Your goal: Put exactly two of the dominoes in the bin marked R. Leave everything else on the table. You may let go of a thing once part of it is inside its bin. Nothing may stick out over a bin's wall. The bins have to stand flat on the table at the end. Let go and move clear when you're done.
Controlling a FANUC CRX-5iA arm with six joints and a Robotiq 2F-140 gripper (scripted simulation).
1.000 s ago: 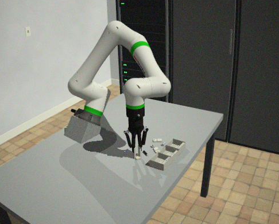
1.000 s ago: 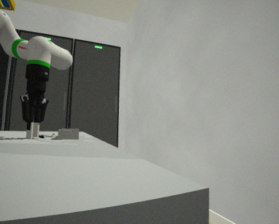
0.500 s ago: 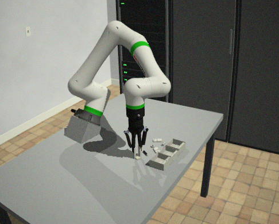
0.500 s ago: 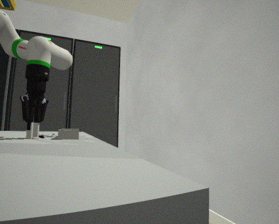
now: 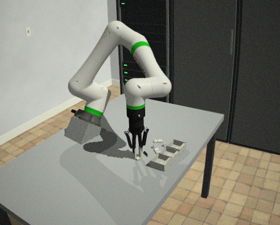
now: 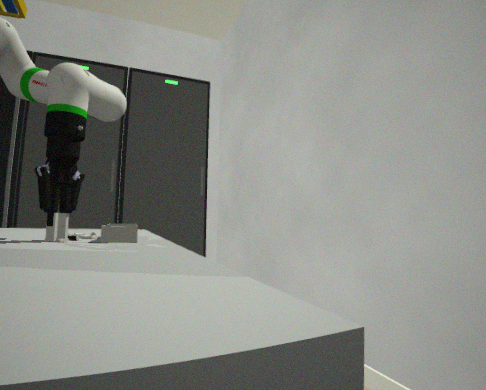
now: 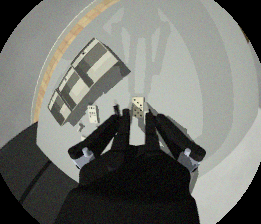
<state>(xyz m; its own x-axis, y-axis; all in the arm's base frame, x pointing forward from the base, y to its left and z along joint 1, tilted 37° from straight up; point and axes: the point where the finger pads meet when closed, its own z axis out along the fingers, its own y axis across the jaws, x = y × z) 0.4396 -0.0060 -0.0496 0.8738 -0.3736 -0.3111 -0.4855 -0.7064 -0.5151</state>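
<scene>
Right now my hand is 130 mm short of the pale two-compartment bin block, 110 mm to the right of it and 20 mm above it. The rest, counted from my hand: small dark object 50 mm to the left, 30 mm below, 20 mm ahead; cream domino 30 mm below.
</scene>
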